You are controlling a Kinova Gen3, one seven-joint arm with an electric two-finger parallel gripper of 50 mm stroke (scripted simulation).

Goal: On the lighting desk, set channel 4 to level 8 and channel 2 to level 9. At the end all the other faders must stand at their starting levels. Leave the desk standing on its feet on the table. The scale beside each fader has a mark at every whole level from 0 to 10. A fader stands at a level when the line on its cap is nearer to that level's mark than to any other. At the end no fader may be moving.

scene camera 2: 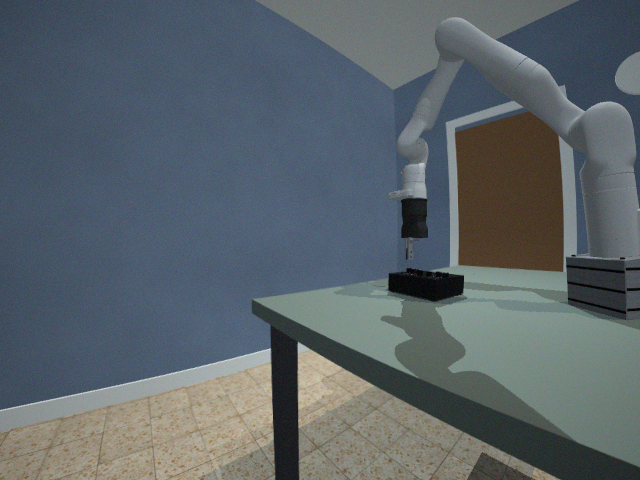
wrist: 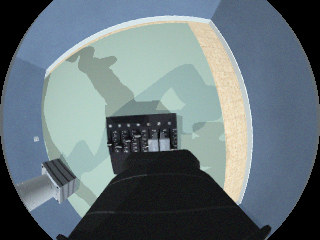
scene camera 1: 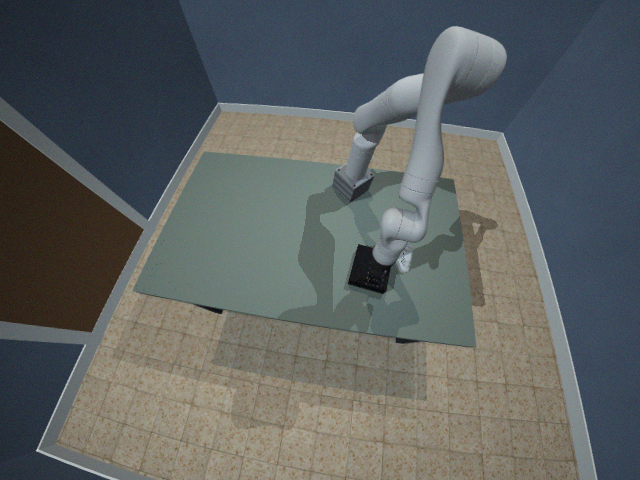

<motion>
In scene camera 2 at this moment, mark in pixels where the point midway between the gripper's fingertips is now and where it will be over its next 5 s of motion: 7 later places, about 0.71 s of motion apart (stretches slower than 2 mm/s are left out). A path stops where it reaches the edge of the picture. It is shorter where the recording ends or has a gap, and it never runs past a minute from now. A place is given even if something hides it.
My gripper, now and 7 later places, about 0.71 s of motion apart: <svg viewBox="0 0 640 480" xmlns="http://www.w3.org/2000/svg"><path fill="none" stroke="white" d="M408 259L408 261L408 265L408 267L408 270L408 271L410 271L411 271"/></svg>
</motion>
